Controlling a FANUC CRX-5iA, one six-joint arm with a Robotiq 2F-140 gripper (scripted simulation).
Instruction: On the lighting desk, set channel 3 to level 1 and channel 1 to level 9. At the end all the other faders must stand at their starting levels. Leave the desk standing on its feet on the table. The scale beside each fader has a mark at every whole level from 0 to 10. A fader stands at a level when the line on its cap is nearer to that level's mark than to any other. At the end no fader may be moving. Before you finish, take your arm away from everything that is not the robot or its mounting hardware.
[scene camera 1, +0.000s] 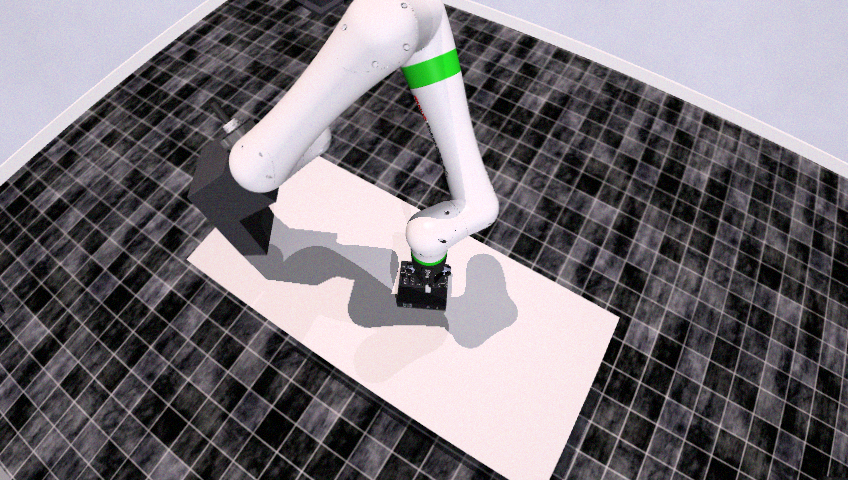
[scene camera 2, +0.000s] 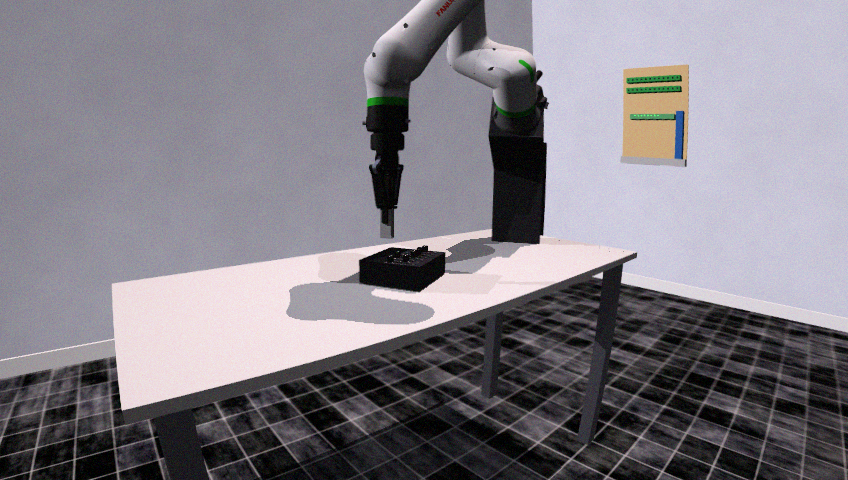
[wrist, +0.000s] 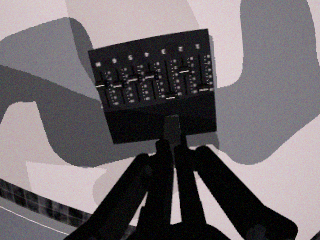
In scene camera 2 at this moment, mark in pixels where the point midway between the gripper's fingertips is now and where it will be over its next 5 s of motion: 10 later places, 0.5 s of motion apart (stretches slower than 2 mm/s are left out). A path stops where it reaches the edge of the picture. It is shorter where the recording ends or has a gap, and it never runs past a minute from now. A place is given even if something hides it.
My gripper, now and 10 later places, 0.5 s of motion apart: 387, 237; 387, 239; 387, 243; 387, 246; 387, 248; 387, 251; 387, 253; 388, 253; 390, 253; 393, 254; 396, 254
